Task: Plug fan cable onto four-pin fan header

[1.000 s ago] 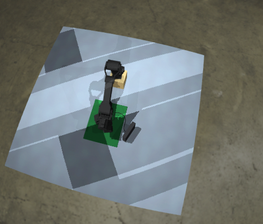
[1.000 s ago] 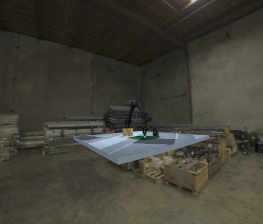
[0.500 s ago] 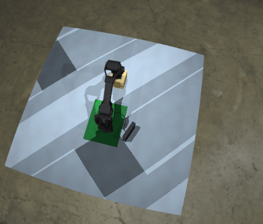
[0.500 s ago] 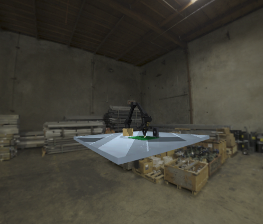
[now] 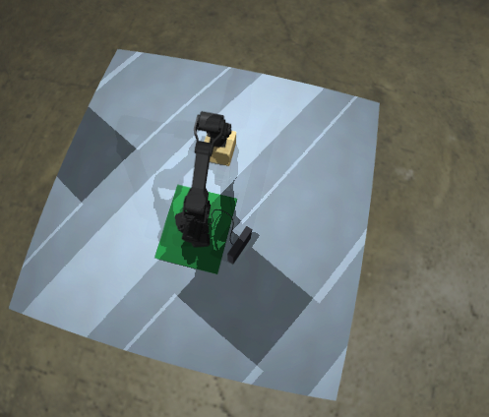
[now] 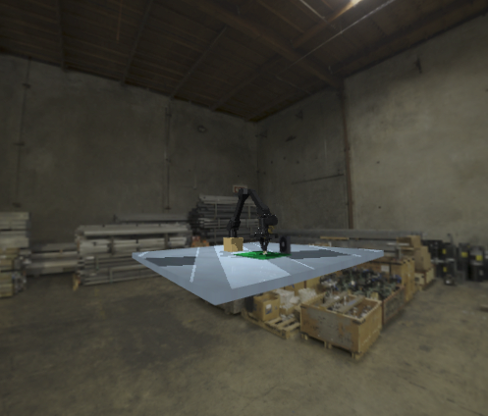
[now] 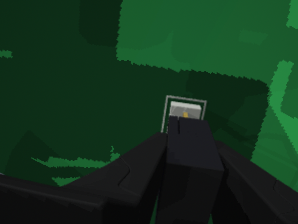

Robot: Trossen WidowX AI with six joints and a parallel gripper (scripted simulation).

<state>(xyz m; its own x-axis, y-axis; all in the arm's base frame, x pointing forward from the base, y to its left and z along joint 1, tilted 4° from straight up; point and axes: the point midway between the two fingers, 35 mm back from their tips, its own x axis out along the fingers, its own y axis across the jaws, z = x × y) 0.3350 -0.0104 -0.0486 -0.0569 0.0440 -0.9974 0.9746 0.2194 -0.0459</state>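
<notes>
The green board lies 2 cm to the right of my gripper tip and 5 cm below it. The rest, counted from my gripper tip: black plug: 1 cm to the left, 1 cm above; fan: 5 cm ahead, 14 cm to the left, 2 cm above.
</notes>
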